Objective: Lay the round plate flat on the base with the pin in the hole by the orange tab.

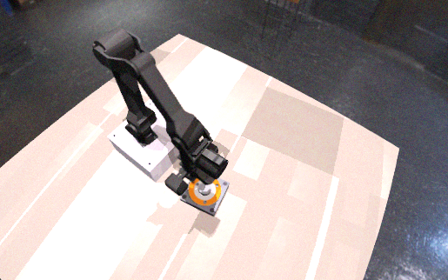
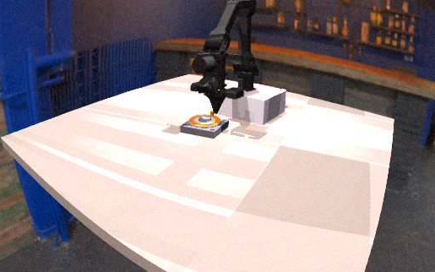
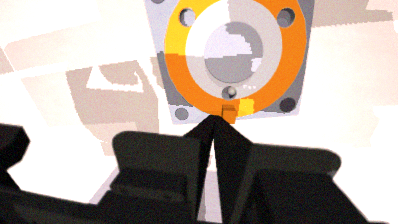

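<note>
Now: gripper tip 30 mm short of the round plate and 10 mm above it.
</note>
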